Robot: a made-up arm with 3 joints.
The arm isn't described. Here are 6 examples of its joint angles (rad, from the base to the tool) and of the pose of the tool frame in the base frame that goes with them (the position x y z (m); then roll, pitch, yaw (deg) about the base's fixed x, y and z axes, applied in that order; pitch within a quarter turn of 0, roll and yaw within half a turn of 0).
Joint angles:
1: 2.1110 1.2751 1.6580
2: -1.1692 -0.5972 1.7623
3: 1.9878 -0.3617 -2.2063
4: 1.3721 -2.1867 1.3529
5: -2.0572 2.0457 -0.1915
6: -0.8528 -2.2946 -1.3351
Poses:
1: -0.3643 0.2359 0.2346 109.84 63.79 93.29
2: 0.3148 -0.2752 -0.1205 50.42 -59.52 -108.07
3: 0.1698 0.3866 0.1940 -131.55 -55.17 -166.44
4: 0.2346 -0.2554 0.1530 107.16 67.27 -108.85
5: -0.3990 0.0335 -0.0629 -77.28 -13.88 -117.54
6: 0.2620 0.1840 0.1712 -123.62 38.11 101.34
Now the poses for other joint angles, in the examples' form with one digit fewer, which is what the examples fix.
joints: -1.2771 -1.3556 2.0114
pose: 0.399 -0.006 0.010 84.7 -48.2 -97.8
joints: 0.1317 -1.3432 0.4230
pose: 0.388 0.092 -0.018 66.6 -55.8 -68.5
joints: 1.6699 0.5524 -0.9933
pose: -0.207 0.409 0.121 99.6 -59.5 23.5
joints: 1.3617 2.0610 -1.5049
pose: -0.386 -0.098 0.074 111.6 -74.6 96.7
